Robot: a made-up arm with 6 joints.
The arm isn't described. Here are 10 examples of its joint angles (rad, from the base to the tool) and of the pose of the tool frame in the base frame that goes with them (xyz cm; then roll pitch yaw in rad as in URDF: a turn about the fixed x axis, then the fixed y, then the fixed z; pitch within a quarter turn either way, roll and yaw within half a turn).
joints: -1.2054 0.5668 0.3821 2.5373 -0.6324 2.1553
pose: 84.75 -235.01 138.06 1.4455 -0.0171 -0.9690
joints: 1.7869 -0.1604 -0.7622 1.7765 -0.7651 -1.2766
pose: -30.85 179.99 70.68 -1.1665 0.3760 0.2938
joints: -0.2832 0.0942 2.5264 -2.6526 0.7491 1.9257
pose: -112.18 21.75 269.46 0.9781 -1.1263 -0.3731
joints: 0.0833 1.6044 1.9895 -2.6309 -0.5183 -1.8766
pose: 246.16 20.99 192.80 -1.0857 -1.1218 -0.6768
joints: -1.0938 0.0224 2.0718 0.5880 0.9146 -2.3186
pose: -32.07 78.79 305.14 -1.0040 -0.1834 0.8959
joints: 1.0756 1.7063 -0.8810 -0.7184 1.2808 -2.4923
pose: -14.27 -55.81 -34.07 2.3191 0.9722 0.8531
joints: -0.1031 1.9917 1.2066 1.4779 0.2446 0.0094
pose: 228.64 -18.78 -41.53 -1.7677 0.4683 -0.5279
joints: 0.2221 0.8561 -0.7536 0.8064 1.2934 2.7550
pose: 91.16 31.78 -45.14 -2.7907 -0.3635 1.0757
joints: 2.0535 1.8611 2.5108 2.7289 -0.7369 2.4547
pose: -92.90 185.74 218.79 0.9050 -0.7709 2.1769
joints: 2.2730 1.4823 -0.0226 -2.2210 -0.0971 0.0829
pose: -71.62 85.08 -85.36 -2.9003 0.8061 -2.6576
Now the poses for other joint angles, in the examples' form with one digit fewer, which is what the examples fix.
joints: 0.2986 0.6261 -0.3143 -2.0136 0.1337 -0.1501
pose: 181.1 47.3 1.6 2.709 0.742 1.075
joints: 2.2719 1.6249 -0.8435 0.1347 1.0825 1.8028
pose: 21.5 -32.7 -48.0 -2.412 0.834 1.726
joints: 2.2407 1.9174 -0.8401 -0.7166 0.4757 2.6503
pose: 58.7 -66.9 -19.1 2.079 0.903 0.461
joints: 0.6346 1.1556 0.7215 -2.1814 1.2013 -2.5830
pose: 209.3 132.4 56.2 -2.524 0.039 -0.968
